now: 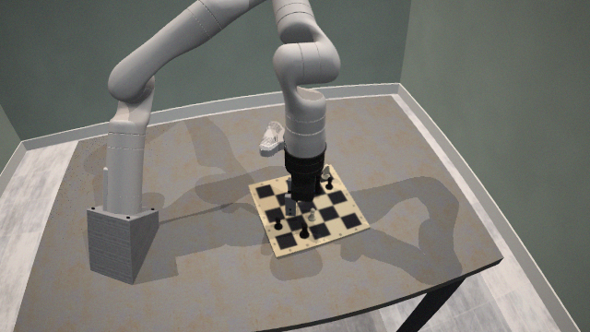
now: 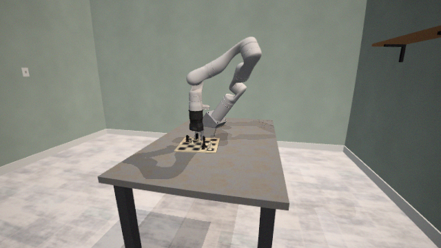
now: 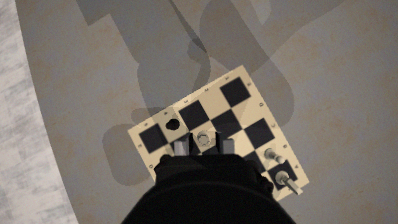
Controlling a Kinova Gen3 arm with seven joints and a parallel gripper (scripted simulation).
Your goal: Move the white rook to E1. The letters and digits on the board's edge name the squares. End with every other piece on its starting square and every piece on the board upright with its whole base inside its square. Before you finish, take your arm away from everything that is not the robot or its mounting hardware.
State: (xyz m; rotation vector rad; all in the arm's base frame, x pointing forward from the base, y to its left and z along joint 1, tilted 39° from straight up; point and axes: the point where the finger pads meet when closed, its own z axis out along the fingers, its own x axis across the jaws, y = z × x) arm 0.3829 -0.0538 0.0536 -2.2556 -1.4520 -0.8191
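My hand is 2 cm above the rook. The rest, counted from my hand: small chessboard (4 cm ahead, 3 cm below, 1 cm to the left).
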